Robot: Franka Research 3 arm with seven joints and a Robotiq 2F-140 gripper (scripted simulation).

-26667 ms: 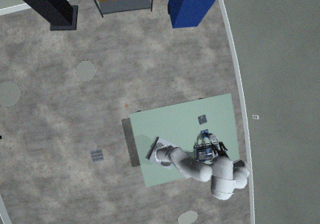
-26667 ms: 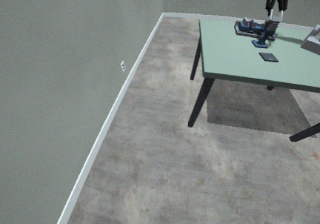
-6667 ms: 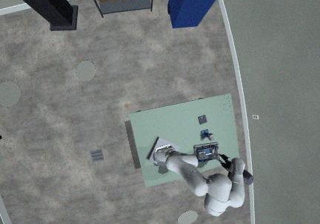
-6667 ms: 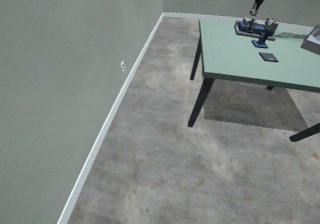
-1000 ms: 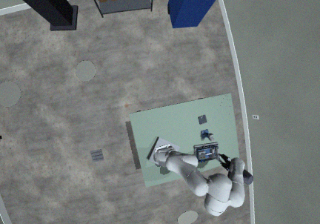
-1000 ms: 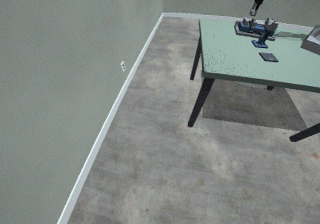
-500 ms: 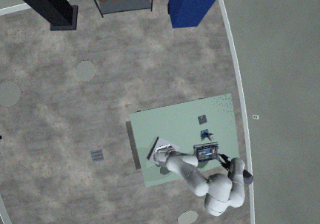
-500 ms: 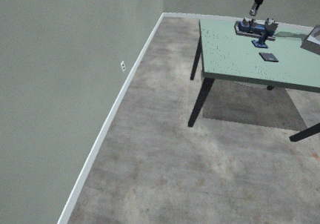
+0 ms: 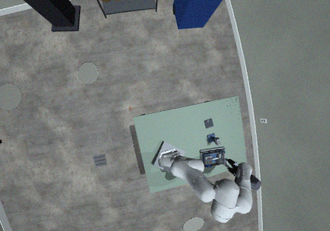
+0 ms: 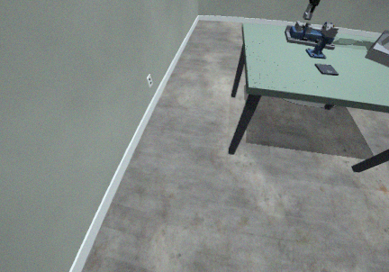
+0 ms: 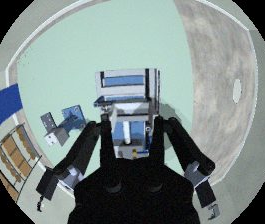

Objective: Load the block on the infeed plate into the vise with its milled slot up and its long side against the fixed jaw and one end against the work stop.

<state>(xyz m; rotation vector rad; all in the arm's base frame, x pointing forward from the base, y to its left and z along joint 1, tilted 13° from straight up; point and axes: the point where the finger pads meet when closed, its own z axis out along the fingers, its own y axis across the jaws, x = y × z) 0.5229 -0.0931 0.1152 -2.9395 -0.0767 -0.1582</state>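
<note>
Now: the vise 7 cm behind my hand, 2 cm to the left of it and 12 cm below it. Round my hand: part 2 cm below.
</note>
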